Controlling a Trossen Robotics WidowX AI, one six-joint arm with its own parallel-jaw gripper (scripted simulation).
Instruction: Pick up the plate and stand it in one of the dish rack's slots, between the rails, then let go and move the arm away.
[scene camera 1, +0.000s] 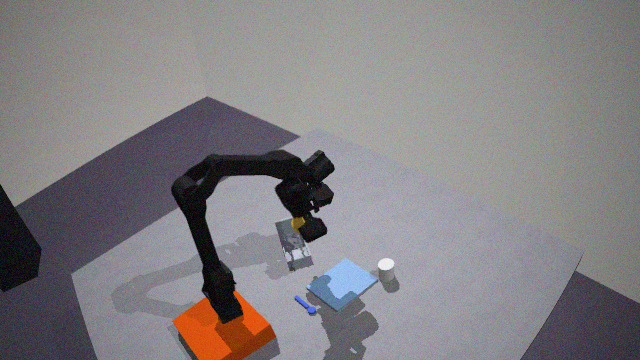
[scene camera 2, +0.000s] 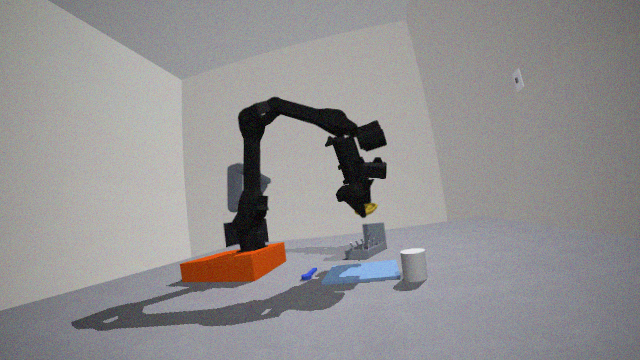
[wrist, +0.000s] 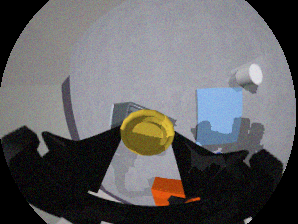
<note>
The gripper holds a yellow plate. Further things: a grey dish rack and a light blue mat.
The gripper also shows in scene camera 1 and in the wrist view.
</note>
